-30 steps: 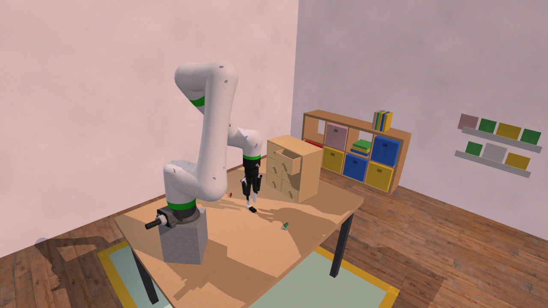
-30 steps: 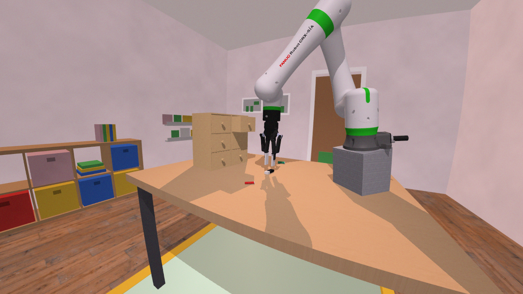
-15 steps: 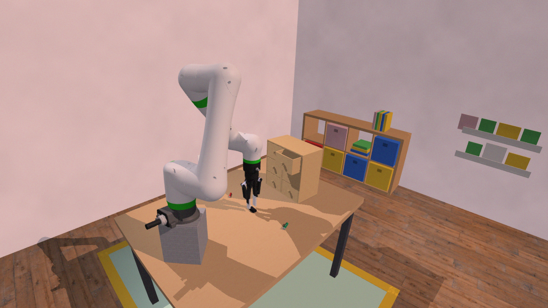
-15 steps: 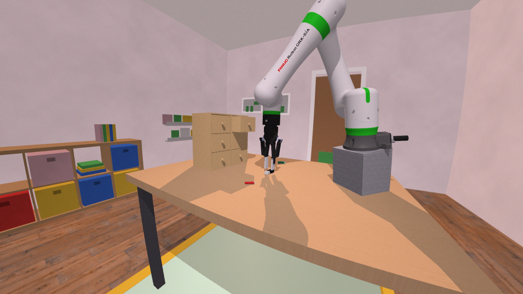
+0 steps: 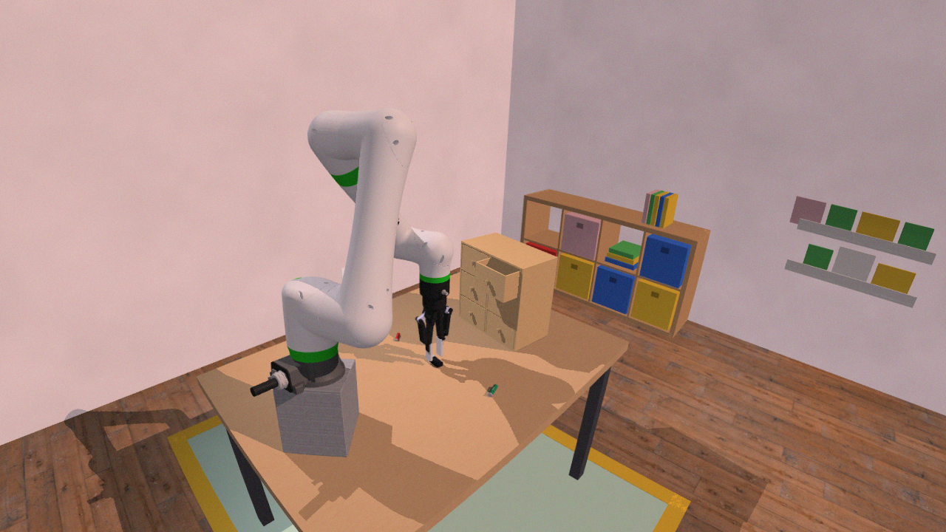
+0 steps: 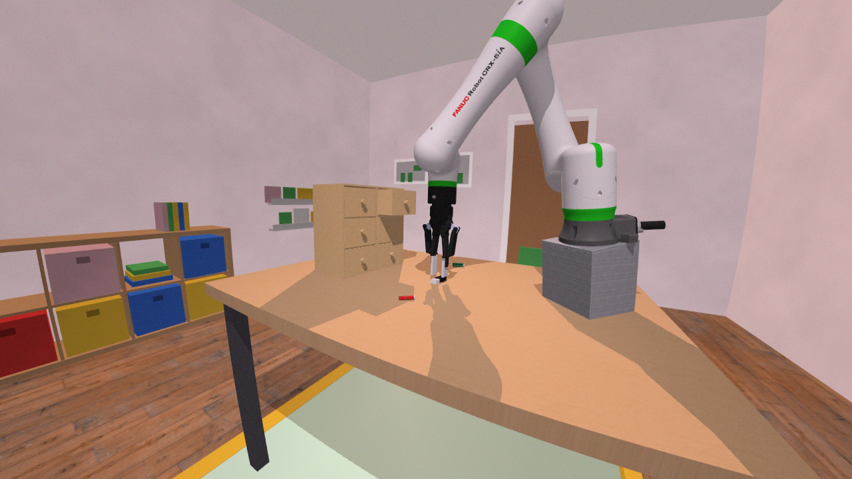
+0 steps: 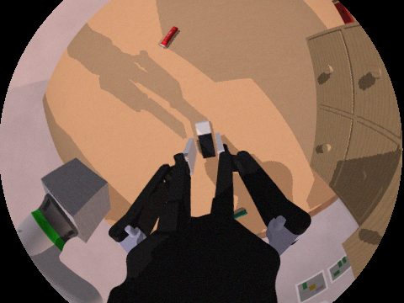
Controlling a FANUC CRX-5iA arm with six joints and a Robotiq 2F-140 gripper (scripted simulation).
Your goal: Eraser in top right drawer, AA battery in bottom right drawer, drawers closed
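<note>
My gripper is now 50 mm above the eraser and 10 mm to the right of it. The rest, counted from my hand: green AA battery 240 mm to the right, 50 mm below, 10 mm behind; then red object 200 mm to the left, 50 mm below, 30 mm ahead.
</note>
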